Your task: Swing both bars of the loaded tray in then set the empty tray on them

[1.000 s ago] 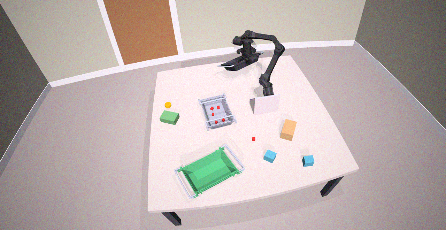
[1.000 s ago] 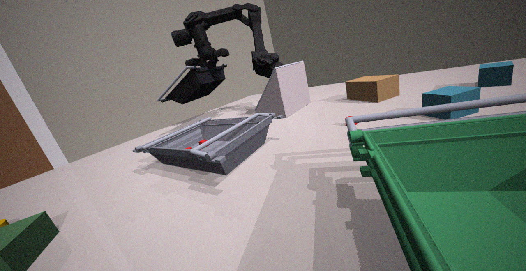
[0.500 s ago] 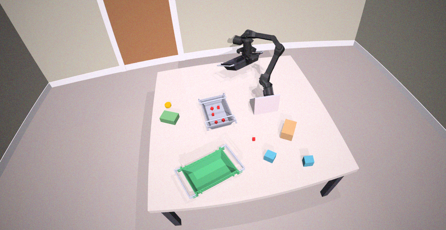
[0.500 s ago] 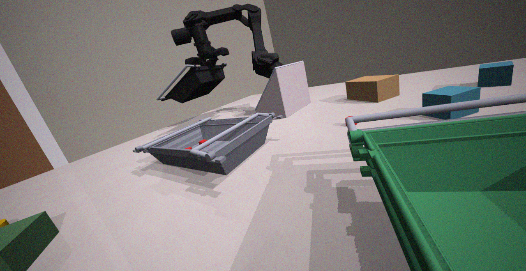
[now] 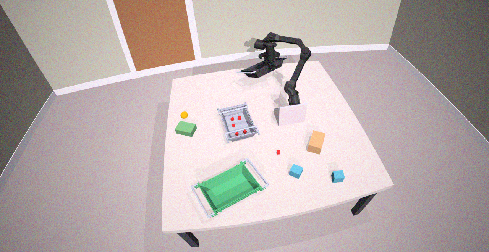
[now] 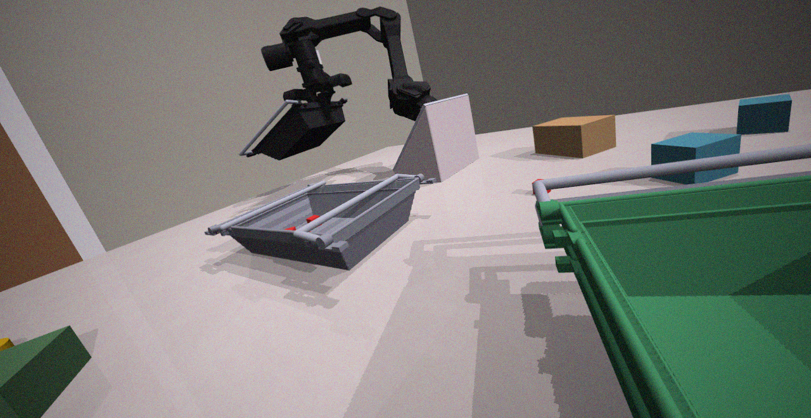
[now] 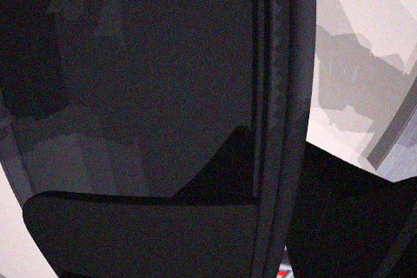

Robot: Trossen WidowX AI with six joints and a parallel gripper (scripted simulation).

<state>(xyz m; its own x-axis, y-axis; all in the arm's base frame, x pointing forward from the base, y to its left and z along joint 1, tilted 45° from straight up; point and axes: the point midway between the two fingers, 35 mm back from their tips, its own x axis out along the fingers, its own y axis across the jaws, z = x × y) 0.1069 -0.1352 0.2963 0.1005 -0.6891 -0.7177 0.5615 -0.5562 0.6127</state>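
Right now the black tray is 7 cm to the right of my gripper tip and 5 cm ahead of it. The rest, counted from my gripper tip: orange block (55 cm to the left, 21 cm behind, 15 cm below); then red block (58 cm to the left, 17 cm below, 2 cm ahead); then yellow disc (62 cm ahead, 21 cm to the left, 17 cm below).
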